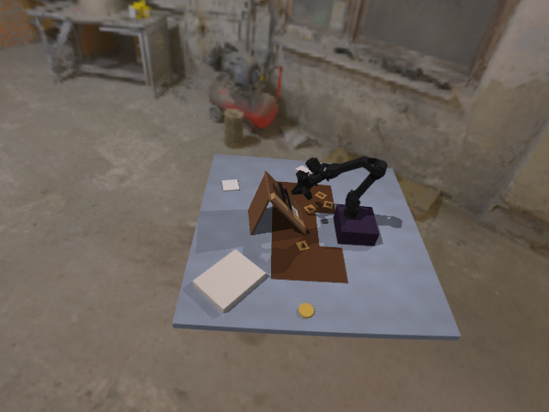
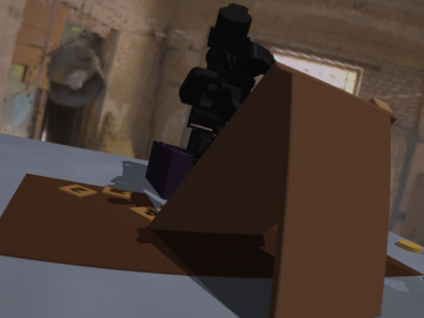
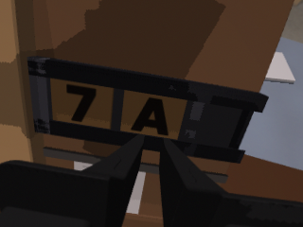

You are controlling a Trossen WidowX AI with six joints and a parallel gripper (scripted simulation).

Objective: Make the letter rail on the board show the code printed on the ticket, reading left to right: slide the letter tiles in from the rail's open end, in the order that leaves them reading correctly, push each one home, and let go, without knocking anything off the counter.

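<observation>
My gripper tip is 110 mm above the white ticket, 30 mm to the right of it and 30 mm past it. Round my gripper tip: yellow disc 600 mm to the left, 180 mm below, 70 mm behind; brown mat 190 mm below, 140 mm behind, 60 mm to the left.
</observation>
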